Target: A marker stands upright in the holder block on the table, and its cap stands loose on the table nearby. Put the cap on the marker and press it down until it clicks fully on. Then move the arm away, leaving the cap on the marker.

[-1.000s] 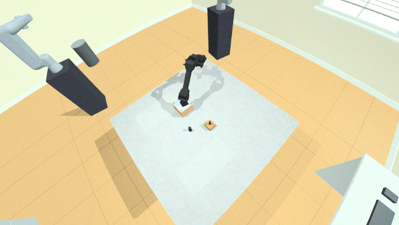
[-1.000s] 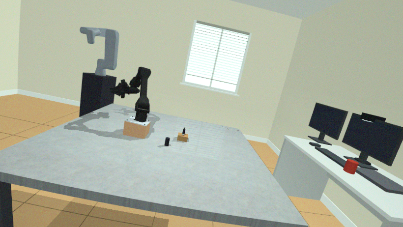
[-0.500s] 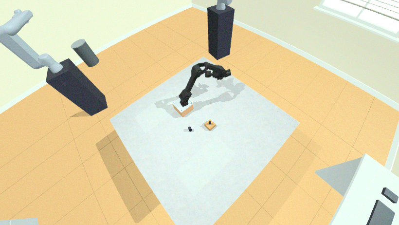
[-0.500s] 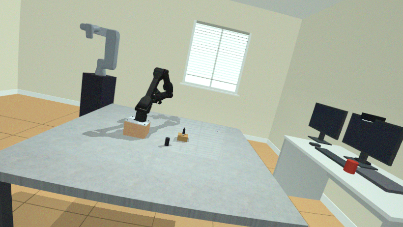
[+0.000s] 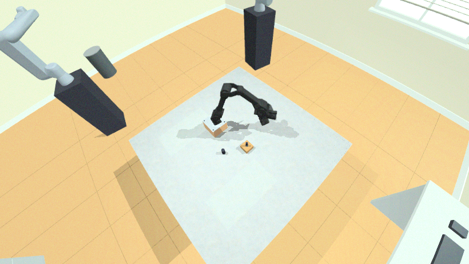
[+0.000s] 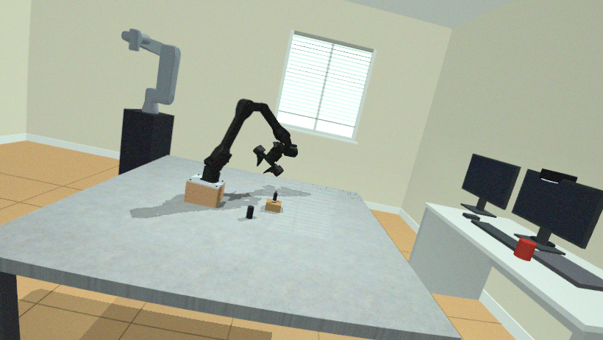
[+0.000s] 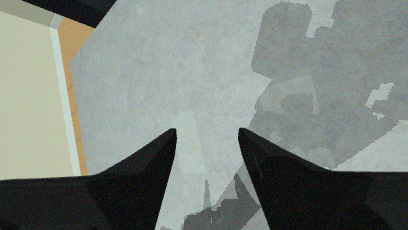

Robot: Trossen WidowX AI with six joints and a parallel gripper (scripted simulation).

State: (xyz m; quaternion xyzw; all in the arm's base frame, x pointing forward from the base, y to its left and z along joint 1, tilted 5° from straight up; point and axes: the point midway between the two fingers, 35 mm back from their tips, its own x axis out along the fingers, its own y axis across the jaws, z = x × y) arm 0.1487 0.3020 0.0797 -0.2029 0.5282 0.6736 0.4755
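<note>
The tan holder block lies 22 cm to the right of my gripper tip, 15 cm ahead of it and 10 cm below it.
</note>
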